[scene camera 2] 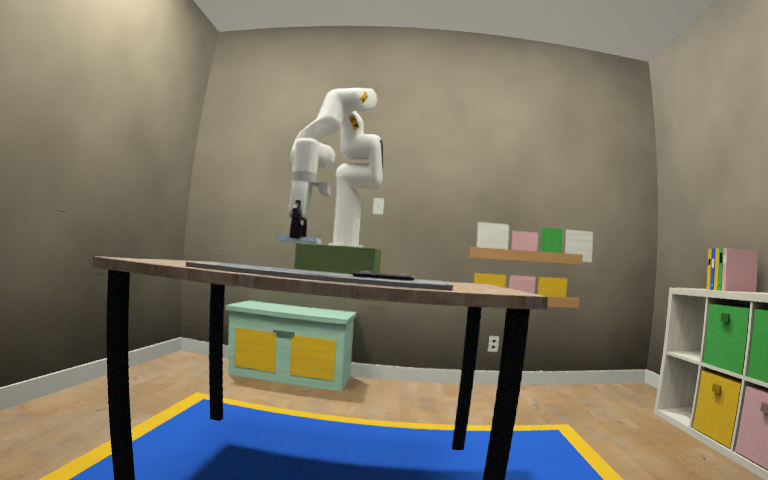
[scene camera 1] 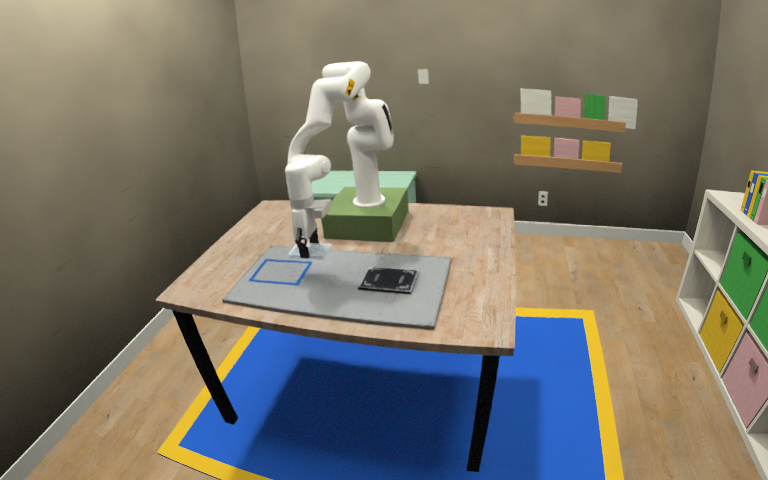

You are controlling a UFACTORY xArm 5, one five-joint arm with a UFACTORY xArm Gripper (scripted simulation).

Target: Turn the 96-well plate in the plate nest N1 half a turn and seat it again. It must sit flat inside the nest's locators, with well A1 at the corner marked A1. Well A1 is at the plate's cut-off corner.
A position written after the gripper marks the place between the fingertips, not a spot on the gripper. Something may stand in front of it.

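Observation:
Gripper [scene camera 2: 297, 239], [scene camera 1: 309, 250], visible. Black plate nest N1 [scene camera 1: 388, 280], visible.

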